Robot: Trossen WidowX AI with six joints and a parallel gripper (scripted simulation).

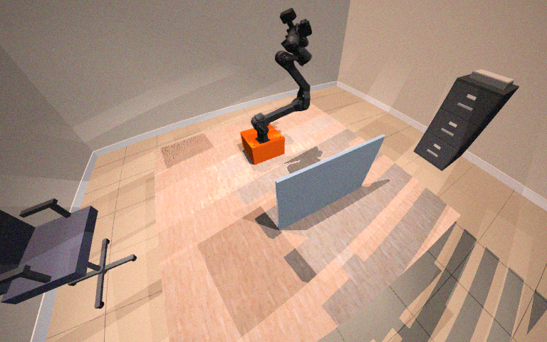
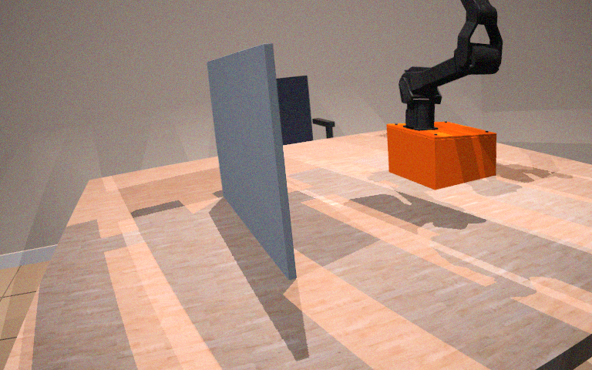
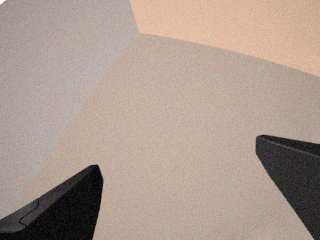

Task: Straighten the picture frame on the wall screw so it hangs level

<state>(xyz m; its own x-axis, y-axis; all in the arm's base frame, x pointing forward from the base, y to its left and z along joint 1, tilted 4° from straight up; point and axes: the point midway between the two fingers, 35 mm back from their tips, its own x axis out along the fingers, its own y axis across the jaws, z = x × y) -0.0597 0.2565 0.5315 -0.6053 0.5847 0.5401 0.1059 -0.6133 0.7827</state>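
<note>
The picture frame is 56 cm ahead of my gripper tip, 48 cm below it and 21 cm to the right of it. The rest, counted from my gripper tip: wall panel: 57 cm ahead, 49 cm below, 23 cm to the right.
</note>
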